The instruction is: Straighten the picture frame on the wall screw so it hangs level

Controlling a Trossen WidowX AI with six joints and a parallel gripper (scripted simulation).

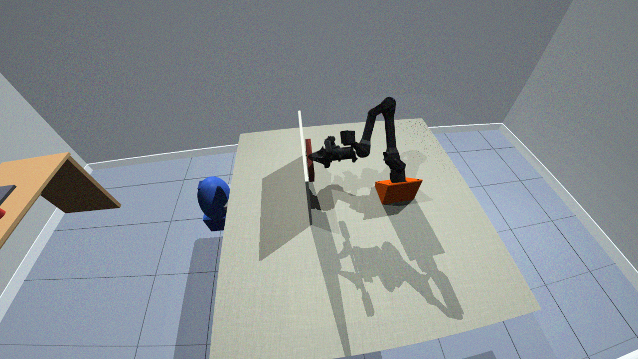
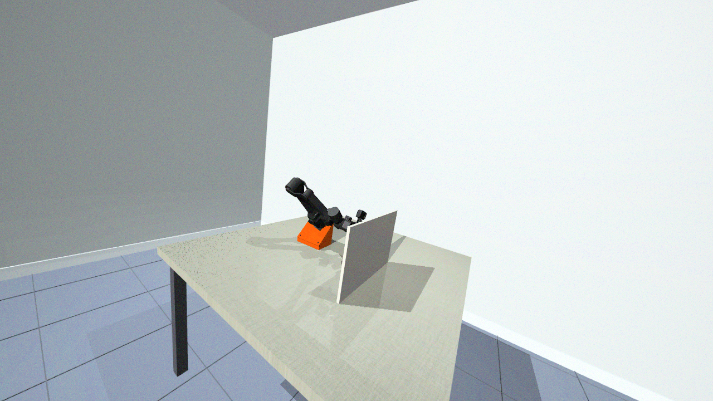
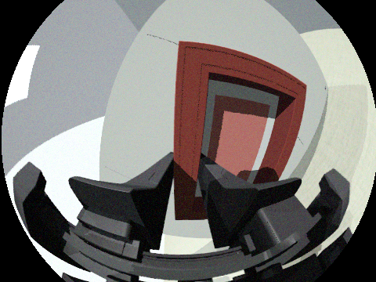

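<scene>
Now: gripper tip 50 mm above the dark red picture frame, 20 mm to the left of it and 10 mm short of it. From my gripper tip the other things lie so: white wall panel (60 mm below, 20 mm ahead, 10 mm to the right).
</scene>
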